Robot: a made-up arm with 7 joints. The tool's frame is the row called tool.
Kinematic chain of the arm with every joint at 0, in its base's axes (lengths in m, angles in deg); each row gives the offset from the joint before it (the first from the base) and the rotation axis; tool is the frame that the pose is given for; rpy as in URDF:
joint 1: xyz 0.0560 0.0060 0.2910 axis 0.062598 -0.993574 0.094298
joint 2: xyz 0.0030 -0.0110 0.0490 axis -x
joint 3: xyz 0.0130 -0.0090 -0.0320 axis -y
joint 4: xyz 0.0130 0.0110 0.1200 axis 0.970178 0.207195 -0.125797
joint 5: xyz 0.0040 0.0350 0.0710 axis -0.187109 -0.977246 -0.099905
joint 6: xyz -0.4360 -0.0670 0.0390 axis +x
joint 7: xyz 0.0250 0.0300 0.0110 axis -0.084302 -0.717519 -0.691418
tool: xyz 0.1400 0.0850 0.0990 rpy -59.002 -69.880 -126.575
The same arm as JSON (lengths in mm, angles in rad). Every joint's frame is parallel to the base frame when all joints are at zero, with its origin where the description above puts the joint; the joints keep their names.
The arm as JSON. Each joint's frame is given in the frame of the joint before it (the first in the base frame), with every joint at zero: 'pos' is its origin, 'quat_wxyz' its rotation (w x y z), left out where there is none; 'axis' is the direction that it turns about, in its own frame. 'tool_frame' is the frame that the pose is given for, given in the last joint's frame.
{"length_unit": "mm", "angle_unit": "rad", "joints": [
  {"joint": "joint 1", "pos": [56.0, 6.0, 291.0], "axis": [0.062598, -0.993574, 0.094298]},
  {"joint": "joint 2", "pos": [3.0, -11.0, 49.0], "axis": "-x"},
  {"joint": "joint 3", "pos": [13.0, -9.0, -32.0], "axis": "-y"},
  {"joint": "joint 4", "pos": [13.0, 11.0, 120.0], "axis": [0.970178, 0.207195, -0.125797]},
  {"joint": "joint 5", "pos": [4.0, 35.0, 71.0], "axis": [-0.187109, -0.977246, -0.099905]},
  {"joint": "joint 6", "pos": [-436.0, -67.0, 39.0], "axis": "+x"},
  {"joint": "joint 7", "pos": [25.0, 30.0, 11.0], "axis": [-0.084302, -0.717519, -0.691418]}
], "tool_frame": {"pos": [140.0, 85.0, 99.0], "quat_wxyz": [0.068786, -0.626723, 0.136528, -0.764099]}}

